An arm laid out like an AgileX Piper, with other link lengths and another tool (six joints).
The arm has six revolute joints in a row. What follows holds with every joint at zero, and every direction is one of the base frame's. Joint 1 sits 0.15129 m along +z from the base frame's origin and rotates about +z. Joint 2 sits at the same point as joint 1 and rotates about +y. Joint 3 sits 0.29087 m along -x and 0.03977 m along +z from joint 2 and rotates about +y. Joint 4 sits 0.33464 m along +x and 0.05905 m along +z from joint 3 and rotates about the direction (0.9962, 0, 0.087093). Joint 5 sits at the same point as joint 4 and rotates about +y. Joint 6 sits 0.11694 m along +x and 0.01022 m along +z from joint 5 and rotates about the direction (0.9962, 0, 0.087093). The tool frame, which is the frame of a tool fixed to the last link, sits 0.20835 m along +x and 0.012 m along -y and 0.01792 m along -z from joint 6; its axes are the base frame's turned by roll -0.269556, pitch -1.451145 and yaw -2.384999 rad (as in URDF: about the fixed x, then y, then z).
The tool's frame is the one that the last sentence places.
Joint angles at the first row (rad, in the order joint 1, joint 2, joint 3, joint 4, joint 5, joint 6):
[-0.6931, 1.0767, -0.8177, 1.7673, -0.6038, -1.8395]
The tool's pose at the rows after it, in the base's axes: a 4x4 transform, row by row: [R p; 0 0 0 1], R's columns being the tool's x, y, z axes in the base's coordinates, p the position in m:
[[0.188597, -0.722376, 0.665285, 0.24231], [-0.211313, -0.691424, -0.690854, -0.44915], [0.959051, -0.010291, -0.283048, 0.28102], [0, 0, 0, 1]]
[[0.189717, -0.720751, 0.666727, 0.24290], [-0.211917, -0.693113, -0.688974, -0.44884], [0.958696, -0.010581, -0.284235, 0.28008], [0, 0, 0, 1]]
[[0.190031, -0.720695, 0.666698, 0.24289], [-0.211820, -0.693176, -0.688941, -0.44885], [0.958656, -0.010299, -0.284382, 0.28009], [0, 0, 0, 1]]
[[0.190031, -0.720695, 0.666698, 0.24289], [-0.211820, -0.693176, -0.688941, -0.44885], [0.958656, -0.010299, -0.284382, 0.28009], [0, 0, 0, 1]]
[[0.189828, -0.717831, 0.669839, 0.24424], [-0.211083, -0.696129, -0.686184, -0.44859], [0.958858, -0.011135, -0.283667, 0.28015], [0, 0, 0, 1]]
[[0.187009, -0.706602, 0.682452, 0.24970], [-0.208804, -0.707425, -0.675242, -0.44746], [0.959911, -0.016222, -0.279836, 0.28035], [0, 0, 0, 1]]
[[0.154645, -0.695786, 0.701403, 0.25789], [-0.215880, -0.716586, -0.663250, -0.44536], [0.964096, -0.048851, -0.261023, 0.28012], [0, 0, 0, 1]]
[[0.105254, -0.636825, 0.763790, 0.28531], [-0.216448, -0.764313, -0.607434, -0.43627], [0.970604, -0.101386, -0.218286, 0.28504], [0, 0, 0, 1]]
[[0.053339, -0.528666, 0.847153, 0.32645], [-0.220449, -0.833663, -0.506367, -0.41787], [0.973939, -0.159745, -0.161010, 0.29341], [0, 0, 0, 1]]
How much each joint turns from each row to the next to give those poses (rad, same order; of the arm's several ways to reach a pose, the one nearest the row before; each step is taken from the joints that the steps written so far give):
[0.0000, 0.0000, 0.0070, 0.0000, 0.0011, 0.0002]
[0.0000, 0.0000, 0.0017, 0.0000, 0.0024, 0.0000]
[0.0000, 0.0000, 0.0000, 0.0000, 0.0000, -0.0003]
[0.0000, 0.0000, 0.0000, 0.0000, 0.0000, 0.0000]
[0.0000, 0.0000, -0.0001, 0.0000, 0.0043, 0.0000]
[0.0000, 0.0000, 0.0000, 0.0000, 0.0170, 0.0021]
[0.0000, 0.0000, 0.0001, 0.0000, 0.0227, 0.0332]
[0.0005, -0.0077, 0.0000, 0.0000, 0.0859, 0.0430]
[-0.0001, -0.0087, 0.0000, -0.0018, 0.1369, 0.0464]

